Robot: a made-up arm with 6 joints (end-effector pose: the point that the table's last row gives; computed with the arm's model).
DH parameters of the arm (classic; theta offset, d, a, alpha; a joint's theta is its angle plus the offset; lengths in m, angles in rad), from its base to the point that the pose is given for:
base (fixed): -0.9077 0 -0.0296 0
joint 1: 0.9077 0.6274 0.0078 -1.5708
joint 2: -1.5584 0 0.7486 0
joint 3: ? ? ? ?
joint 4: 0 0.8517 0.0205 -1.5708
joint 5: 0 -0.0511 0.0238 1.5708
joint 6: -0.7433 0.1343 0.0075 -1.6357
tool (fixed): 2.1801 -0.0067 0 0
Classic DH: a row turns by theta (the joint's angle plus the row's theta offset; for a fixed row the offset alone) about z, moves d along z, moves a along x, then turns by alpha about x.
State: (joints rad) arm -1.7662 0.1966 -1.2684 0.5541 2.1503 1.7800
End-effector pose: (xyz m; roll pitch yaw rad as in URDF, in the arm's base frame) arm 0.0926 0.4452 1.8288 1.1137 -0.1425 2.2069
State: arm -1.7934 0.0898 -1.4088 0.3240 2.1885 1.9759
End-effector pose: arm 0.1151 0.6173 1.6771 0.9712 0.2216 2.1710
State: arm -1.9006 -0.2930 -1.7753 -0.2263 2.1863 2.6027
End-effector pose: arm 0.2201 0.9028 1.0800 1.6208 1.1817 -3.0257
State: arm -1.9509 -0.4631 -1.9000 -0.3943 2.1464 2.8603
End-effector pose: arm 0.2514 0.9050 0.8305 2.3260 0.9322 -2.1035
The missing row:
joint 3: 1.5584 0.0072 0.0024 1.5708
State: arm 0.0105 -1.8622 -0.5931 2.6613 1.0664 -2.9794
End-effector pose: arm -1.2150 0.1234 -0.3436 -0.8204 -1.4560 0.1994
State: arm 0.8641 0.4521 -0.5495 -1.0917 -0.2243 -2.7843
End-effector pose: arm 0.1381 0.1748 2.2764 1.8961 0.7134 -0.3718
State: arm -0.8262 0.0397 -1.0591 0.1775 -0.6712 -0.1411
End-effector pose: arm -0.6033 0.5683 1.8576 -0.7659 0.3760 -0.3376
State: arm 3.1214 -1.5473 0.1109 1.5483 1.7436 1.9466
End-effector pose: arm 1.5008 -0.1611 0.8127 1.8528 -0.6067 1.2796
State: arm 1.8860 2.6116 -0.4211 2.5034 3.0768 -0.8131
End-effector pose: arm -0.3697 0.9028 -0.4616 2.2908 0.1952 1.4048
